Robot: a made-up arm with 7 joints.
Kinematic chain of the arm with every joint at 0, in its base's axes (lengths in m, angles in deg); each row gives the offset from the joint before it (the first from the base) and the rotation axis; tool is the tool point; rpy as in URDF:
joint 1: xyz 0 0 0.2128 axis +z
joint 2: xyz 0 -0.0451 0.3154 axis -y
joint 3: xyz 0 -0.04 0.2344 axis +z
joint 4: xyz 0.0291 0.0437 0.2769 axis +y
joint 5: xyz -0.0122 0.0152 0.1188 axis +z
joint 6: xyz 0 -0.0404 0.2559 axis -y
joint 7: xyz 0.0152 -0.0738 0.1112 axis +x
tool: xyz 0 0 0 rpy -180 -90 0
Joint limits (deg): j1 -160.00..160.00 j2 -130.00..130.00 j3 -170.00..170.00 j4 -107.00..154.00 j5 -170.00..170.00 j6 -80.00..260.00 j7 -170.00..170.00
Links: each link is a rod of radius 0.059 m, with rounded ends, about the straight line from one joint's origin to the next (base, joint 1, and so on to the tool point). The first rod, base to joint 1, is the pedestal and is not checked.
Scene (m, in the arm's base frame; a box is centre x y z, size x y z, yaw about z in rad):
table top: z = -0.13
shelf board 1: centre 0.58 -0.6 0.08 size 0.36 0.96 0.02 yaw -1
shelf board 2: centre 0.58 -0.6 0.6 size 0.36 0.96 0.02 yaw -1
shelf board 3: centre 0.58 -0.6 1.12 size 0.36 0.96 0.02 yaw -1
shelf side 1: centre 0.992 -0.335 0.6 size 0.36 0.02 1.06 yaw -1
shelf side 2: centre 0.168 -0.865 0.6 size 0.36 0.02 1.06 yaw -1
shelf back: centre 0.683 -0.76 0.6 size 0.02 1 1.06 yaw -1
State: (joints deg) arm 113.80 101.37 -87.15 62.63 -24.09 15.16 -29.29
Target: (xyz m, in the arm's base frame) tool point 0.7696 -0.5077 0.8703
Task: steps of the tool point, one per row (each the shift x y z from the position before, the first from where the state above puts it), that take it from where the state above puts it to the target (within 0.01 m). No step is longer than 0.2 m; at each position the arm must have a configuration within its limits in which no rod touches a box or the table.
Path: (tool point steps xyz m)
1: -0.0190 0.0890 -0.0044
2: -0.0441 0.0910 -0.0036
3: -0.0684 0.0872 0.0007
4: -0.0901 0.0779 0.0075
5: 0.0388 -0.0524 0.1611
6: -0.0007 -0.0072 0.1799
7: -0.0423 0.0401 0.1762
8: 0.0677 -0.0620 0.0192
9: 0.0573 -0.0668 0.0064
10: 0.0441 -0.0686 -0.0035
11: 0.0289 -0.0672 -0.0098
12: 0.0125 -0.0632 -0.0123

